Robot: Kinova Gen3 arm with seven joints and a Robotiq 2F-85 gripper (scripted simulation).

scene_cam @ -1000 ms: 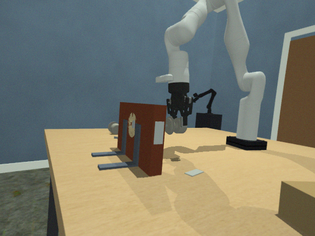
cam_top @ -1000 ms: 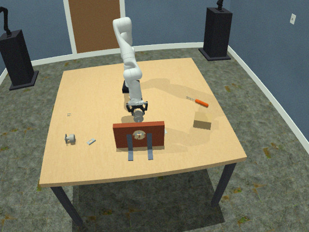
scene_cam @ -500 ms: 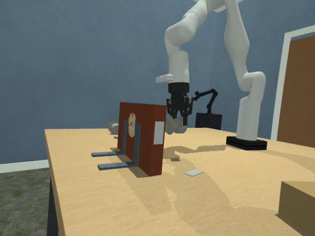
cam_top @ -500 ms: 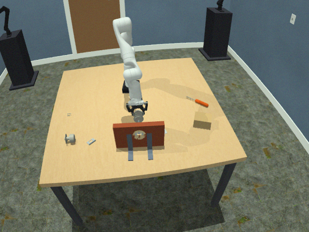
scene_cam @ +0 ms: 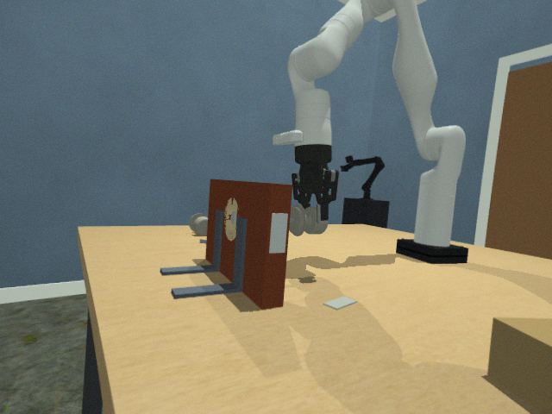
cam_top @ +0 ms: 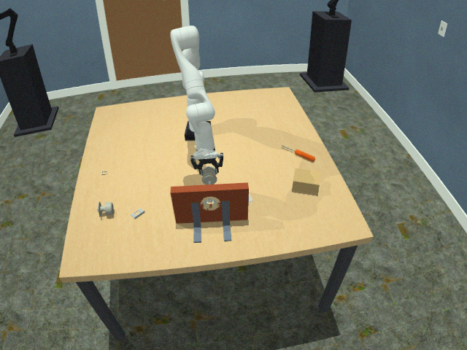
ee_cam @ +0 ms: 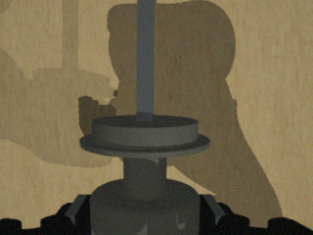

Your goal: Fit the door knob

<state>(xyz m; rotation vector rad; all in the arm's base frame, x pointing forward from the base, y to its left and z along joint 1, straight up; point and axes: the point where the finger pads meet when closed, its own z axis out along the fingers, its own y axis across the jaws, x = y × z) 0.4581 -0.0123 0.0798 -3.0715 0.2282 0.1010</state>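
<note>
Now: the wooden slab 160 mm ahead of my hand, 20 mm to the right of it and 20 mm below it. Also, from my hand: door knob 40 mm ahead, 10 mm below; tan box 60 mm ahead, 430 mm to the left, 90 mm below.
</note>
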